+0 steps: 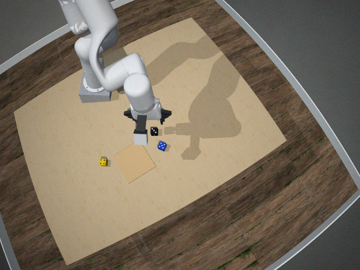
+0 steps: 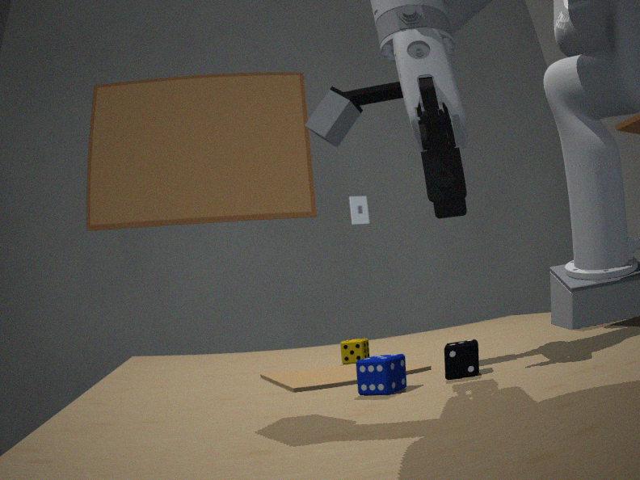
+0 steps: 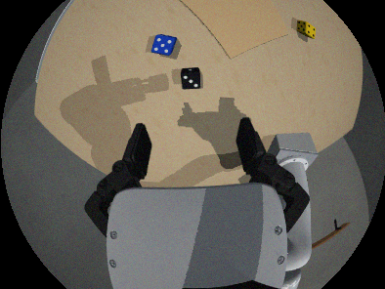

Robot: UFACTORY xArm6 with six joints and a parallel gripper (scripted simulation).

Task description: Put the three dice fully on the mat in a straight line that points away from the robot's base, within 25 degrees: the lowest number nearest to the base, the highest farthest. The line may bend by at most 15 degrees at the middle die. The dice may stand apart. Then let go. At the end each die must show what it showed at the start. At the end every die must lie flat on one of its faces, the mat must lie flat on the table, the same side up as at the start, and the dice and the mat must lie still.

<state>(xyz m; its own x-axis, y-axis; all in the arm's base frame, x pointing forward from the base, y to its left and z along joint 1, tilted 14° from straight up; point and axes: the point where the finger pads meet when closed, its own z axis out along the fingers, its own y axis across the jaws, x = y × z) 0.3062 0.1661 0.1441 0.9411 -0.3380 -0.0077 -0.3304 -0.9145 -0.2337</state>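
The black die is 14 cm below my hand. The rest, counted from my hand: thin tan mat 9 cm ahead, 13 cm to the right, 15 cm below; blue die 7 cm ahead, 1 cm to the left, 14 cm below; yellow die 6 cm ahead, 26 cm to the right, 14 cm below.
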